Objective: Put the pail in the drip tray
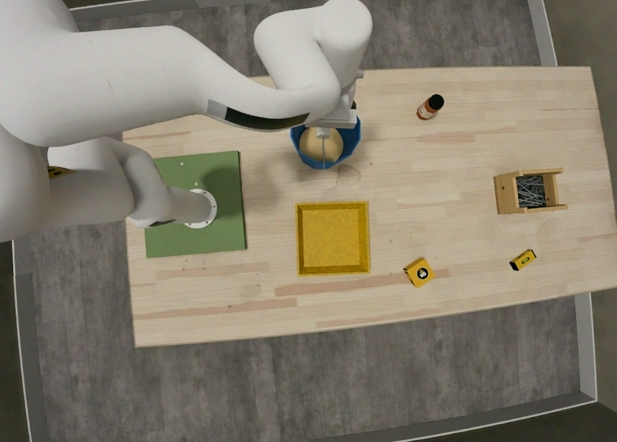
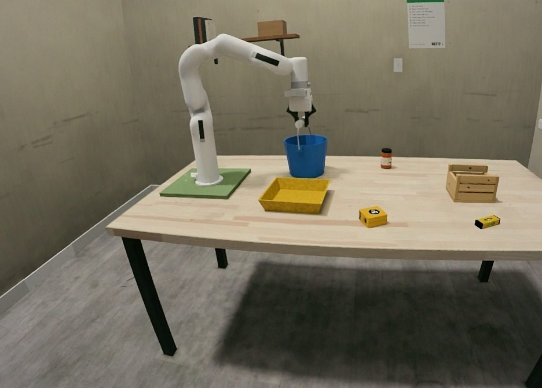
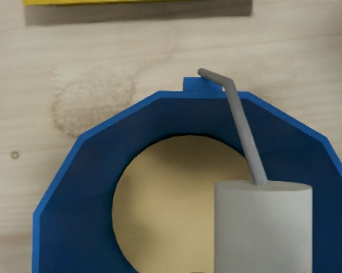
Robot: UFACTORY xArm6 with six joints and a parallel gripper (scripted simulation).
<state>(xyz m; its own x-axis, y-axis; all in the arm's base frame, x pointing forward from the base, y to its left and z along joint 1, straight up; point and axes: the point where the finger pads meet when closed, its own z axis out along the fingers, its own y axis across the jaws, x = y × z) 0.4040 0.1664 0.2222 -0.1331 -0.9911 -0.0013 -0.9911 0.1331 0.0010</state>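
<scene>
Right now my hand is 1 cm short of the blue pail and 10 cm above it. From my hand the other things lie so: wire handle: 3 cm below; yellow drip tray: 1 cm ahead, 31 cm to the right, 22 cm below; small yellow level: 68 cm ahead, 47 cm to the right, 23 cm below.
</scene>
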